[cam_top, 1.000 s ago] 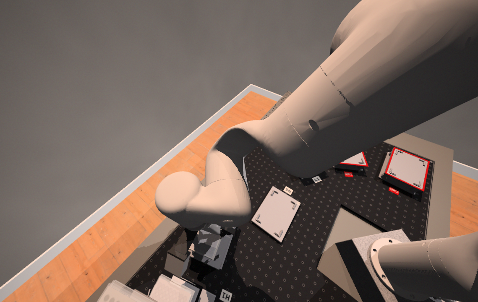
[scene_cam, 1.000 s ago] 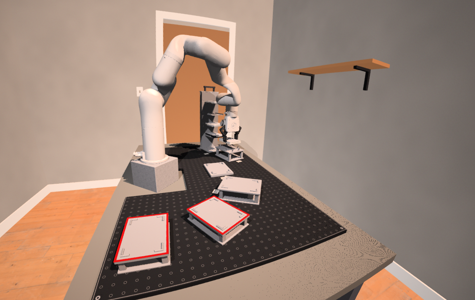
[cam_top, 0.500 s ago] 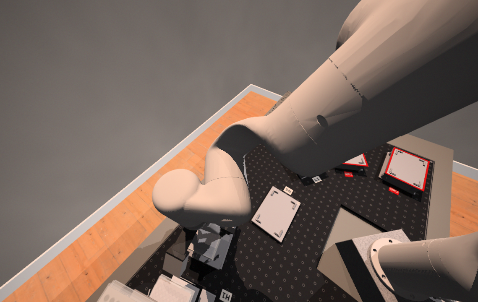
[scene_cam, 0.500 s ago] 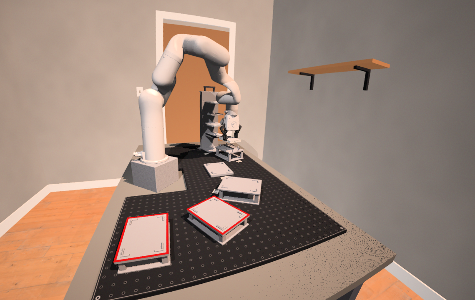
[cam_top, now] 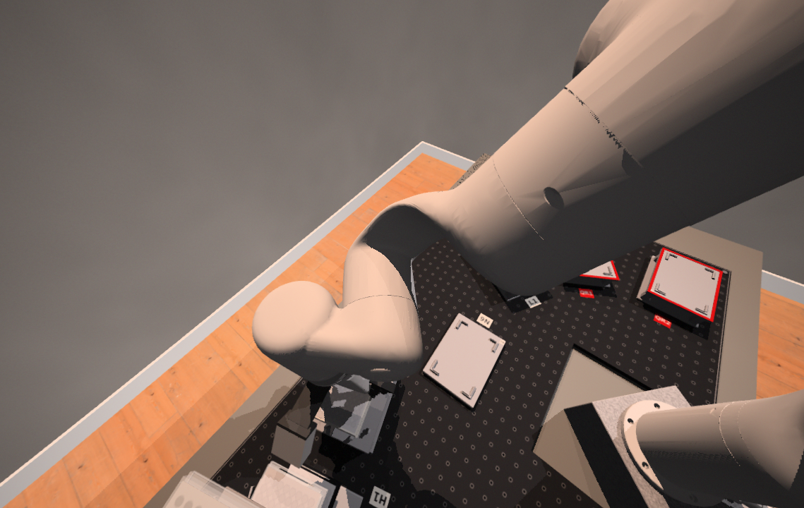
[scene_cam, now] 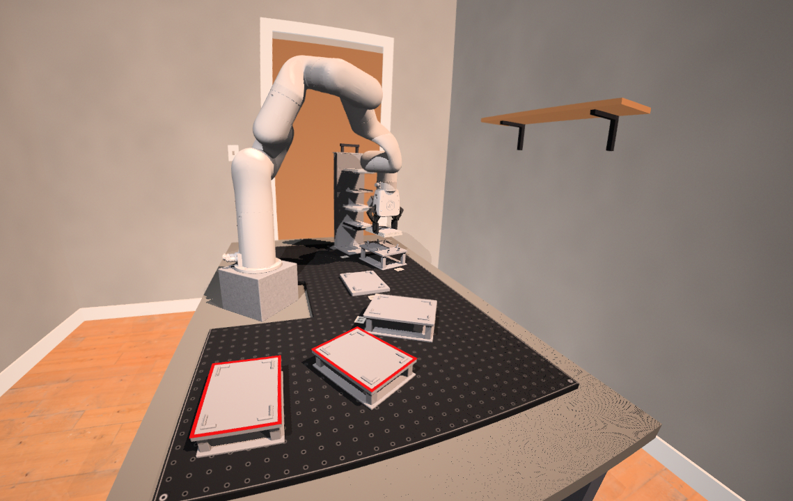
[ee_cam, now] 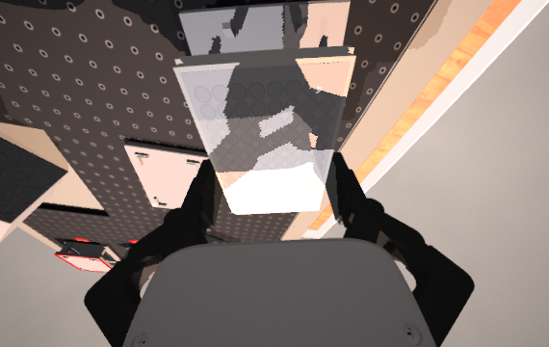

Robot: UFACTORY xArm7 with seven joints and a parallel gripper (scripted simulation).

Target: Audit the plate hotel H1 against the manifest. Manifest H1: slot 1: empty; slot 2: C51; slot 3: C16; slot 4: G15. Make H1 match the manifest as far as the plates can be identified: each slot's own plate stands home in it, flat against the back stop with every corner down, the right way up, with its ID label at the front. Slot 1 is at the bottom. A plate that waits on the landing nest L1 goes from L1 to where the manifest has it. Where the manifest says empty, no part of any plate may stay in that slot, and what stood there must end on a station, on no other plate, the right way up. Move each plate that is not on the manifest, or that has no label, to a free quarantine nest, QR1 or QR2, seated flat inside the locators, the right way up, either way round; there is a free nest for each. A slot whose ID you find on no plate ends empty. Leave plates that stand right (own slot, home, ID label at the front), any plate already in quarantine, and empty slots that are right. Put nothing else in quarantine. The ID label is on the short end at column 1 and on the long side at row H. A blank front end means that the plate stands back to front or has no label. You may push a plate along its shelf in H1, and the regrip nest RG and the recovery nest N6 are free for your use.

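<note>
Right now the regrip nest RG is 1 cm to the left of my hand and 8 cm below it. Also, from my hand: white well plate: 1 cm to the left, 1 cm below; RG label: 3 cm ahead, 9 cm to the right, 14 cm below; dark plate: 6 cm behind, 19 cm to the left, 2 cm below.
</note>
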